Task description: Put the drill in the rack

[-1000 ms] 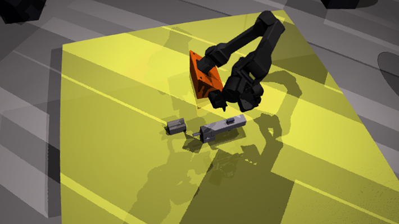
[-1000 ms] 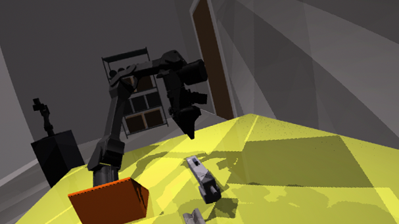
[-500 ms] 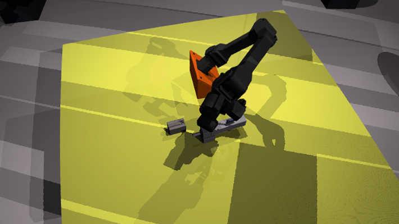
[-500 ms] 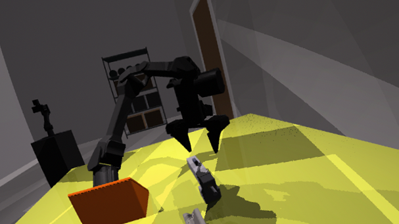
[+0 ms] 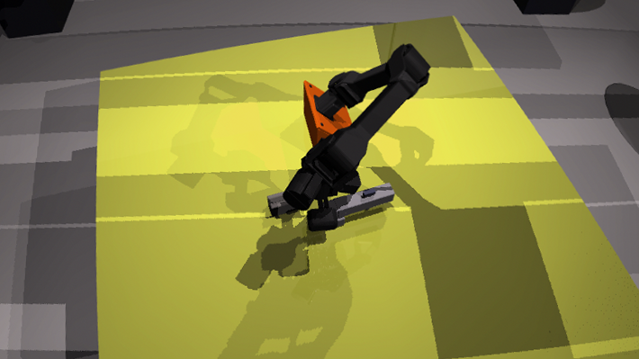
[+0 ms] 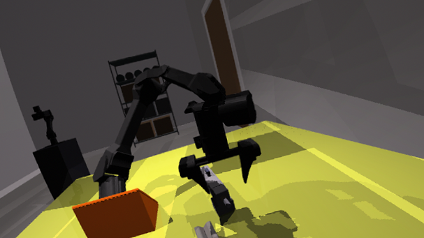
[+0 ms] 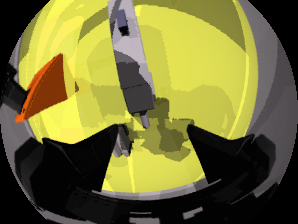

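Right now my gripper tip is 40 mm to the right of the drill, 30 mm above it and 20 mm past it. Round my gripper tip: dark key 130 mm to the left, 40 mm behind, 30 mm below; grey v-grooved rack 80 mm to the right, 70 mm below, 70 mm behind; grey housing block 100 mm to the left, 40 mm below, 30 mm behind.
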